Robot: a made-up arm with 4 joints.
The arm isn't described. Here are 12 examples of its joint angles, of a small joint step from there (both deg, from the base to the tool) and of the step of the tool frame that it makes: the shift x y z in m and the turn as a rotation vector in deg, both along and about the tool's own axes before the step.
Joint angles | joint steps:
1: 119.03 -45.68 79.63 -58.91 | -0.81 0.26 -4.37 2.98
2: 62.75 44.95 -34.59 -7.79 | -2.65 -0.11 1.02 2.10
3: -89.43 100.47 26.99 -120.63 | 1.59 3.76 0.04 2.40
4: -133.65 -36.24 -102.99 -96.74 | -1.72 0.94 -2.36 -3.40
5: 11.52 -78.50 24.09 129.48 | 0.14 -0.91 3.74 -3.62
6: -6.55 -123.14 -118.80 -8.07 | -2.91 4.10 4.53 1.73
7: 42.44 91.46 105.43 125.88 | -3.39 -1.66 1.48 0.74
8: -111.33 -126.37 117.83 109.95 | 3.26 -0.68 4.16 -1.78
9: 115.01 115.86 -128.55 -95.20 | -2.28 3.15 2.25 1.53
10: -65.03 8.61 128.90 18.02 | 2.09 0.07 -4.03 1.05
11: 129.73 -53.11 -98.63 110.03 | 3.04 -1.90 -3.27 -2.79
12: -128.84 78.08 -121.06 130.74 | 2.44 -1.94 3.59 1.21
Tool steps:
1: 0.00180 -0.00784 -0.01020 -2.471 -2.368 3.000
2: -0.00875 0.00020 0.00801 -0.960 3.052 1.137
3: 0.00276 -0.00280 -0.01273 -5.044 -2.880 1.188
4: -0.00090 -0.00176 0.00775 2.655 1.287 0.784
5: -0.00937 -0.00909 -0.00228 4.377 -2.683 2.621
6: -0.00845 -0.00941 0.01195 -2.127 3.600 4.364
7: -0.00235 0.00787 -0.00845 -4.458 -1.377 0.779
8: -0.01745 -0.02109 -0.00854 -0.827 -1.319 6.006
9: 0.00289 0.00842 -0.00413 1.991 1.175 -1.293
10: 0.00825 0.00499 -0.01604 -0.756 -5.822 -1.813
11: 0.01711 0.00910 0.02010 4.872 3.803 -4.052
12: -0.00899 0.00275 -0.01254 -4.233 -1.614 2.636
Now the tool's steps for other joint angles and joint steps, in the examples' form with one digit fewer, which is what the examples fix.
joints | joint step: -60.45 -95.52 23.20 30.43 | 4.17 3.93 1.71 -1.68
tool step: -0.0015 -0.0067 -0.0044 -3.60 0.62 2.88
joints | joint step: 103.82 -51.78 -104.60 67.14 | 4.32 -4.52 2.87 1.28
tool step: 0.0088 0.0074 0.0150 1.10 4.93 -1.66
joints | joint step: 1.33 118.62 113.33 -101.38 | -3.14 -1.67 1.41 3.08
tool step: 0.0015 -0.0068 -0.0014 -6.30 0.40 -0.01
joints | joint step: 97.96 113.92 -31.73 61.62 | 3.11 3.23 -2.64 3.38
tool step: 0.0091 0.0091 -0.0189 -7.62 -0.05 -1.43
